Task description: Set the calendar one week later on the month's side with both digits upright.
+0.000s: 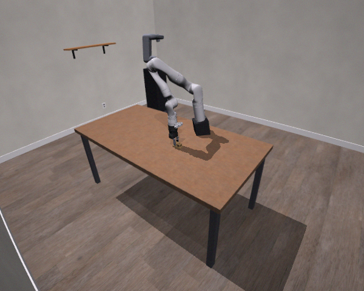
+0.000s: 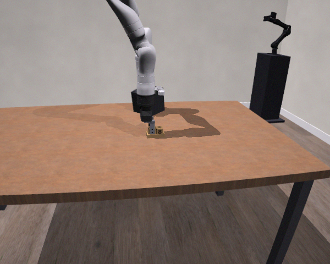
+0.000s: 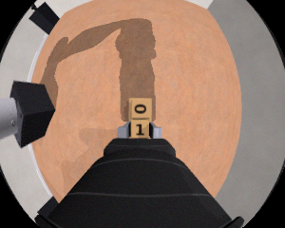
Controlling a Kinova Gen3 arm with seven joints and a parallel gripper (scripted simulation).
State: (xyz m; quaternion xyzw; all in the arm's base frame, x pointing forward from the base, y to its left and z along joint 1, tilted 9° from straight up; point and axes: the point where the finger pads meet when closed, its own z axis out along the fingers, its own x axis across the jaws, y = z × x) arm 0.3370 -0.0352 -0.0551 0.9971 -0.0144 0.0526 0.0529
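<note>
Right now the wooden tray is 3 cm below my hand and 2 cm to the left of it.
</note>
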